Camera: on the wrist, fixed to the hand. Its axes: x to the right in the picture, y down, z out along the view.
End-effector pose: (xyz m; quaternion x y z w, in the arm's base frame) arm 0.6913 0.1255 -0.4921 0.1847 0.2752 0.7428 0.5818
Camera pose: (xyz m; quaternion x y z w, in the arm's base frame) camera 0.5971 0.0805 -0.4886 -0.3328 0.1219 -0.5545 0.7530
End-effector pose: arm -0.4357 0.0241 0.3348 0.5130 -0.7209 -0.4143 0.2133
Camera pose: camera -0.4288 0.0292 0.4389 -0.7015 -0.5510 0.2719 0.3609
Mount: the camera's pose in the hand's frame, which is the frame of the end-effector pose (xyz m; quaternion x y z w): -0.0196 0.0817 -0.0620 0.0895 -0.0085 0.9959 0.0017
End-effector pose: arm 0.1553 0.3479 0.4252 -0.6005 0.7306 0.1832 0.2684
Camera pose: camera 0.0675 0.3439 0.4816 -0.7522 -0.6134 -0.2073 0.1220
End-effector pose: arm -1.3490 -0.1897 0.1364 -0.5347 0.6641 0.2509 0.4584
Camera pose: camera -1.4468 -0.2066 0.1689 -0.7037 -0.5522 -0.4021 0.1956
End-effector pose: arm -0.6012 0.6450 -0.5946 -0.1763 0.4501 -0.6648 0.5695
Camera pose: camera -0.5930 0.6920 -0.6875 0.4933 0.1120 0.5273 0.6827
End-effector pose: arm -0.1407 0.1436 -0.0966 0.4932 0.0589 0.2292 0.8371
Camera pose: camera -0.2048 0.2178 -0.0608 -0.1364 0.4777 -0.8246 0.2705
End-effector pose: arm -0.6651 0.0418 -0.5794 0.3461 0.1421 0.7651 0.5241
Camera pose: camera -0.7605 -0.0004 -0.5841 -0.1955 0.2804 -0.5076 0.7909
